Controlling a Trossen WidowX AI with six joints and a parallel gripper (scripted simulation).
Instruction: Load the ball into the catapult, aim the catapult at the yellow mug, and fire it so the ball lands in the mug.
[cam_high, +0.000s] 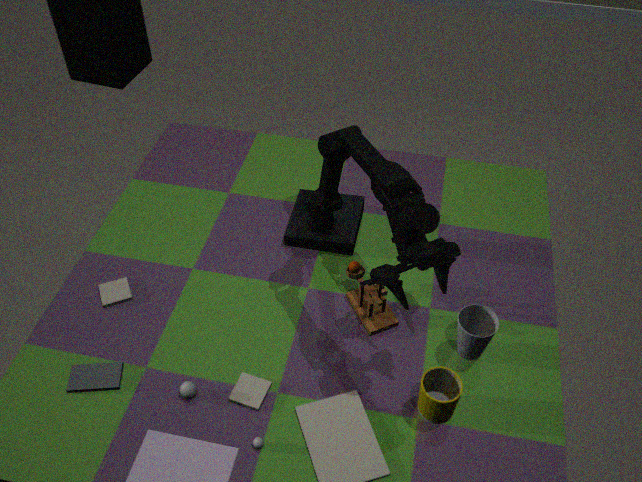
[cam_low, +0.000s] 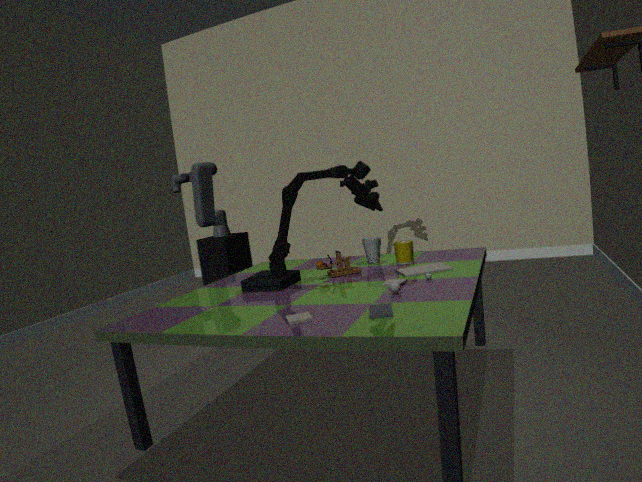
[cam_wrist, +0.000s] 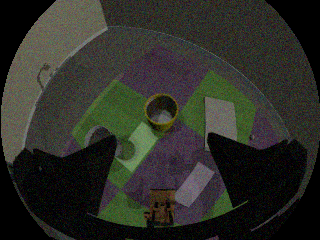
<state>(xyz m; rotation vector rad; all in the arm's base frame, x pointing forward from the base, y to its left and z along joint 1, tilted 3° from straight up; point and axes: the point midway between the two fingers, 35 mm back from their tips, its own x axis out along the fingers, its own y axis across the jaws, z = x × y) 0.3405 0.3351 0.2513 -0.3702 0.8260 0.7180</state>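
The orange ball lies 230 mm behind my gripper tip, 210 mm to the right of it and 200 mm below it. Also, from my gripper tip: yellow mug (240 mm below, 80 mm ahead, 70 mm to the left); white sheet (260 mm below, 220 mm ahead, 110 mm to the right); wooden catapult (210 mm below, 180 mm behind, 160 mm to the right).
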